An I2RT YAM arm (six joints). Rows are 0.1 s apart.
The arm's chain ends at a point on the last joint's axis. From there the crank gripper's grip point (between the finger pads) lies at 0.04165 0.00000 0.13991 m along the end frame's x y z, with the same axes.
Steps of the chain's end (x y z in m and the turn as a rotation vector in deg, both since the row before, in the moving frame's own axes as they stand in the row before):
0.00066, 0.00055, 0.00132, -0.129, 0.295, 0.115
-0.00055, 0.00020, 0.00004, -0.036, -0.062, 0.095
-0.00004, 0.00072, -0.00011, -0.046, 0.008, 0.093
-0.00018, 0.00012, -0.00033, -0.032, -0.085, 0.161
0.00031, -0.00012, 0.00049, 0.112, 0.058, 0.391
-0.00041, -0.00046, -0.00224, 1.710, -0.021, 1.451
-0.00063, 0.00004, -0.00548, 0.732, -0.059, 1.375
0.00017, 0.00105, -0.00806, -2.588, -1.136, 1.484
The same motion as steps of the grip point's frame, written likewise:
0.00138, 0.00095, 0.00110, -0.129, 0.295, 0.115
-0.00070, 0.00036, 0.00008, -0.036, -0.062, 0.095
-0.00002, 0.00090, -0.00012, -0.046, 0.008, 0.093
-0.00039, 0.00031, -0.00027, -0.032, -0.085, 0.161
0.00045, -0.00011, 0.00045, 0.112, 0.058, 0.391
-0.00042, -0.00358, -0.00227, 1.710, -0.021, 1.451
-0.00076, -0.00075, -0.00544, 0.732, -0.059, 1.375
-0.00271, 0.00843, -0.00743, -2.588, -1.136, 1.484

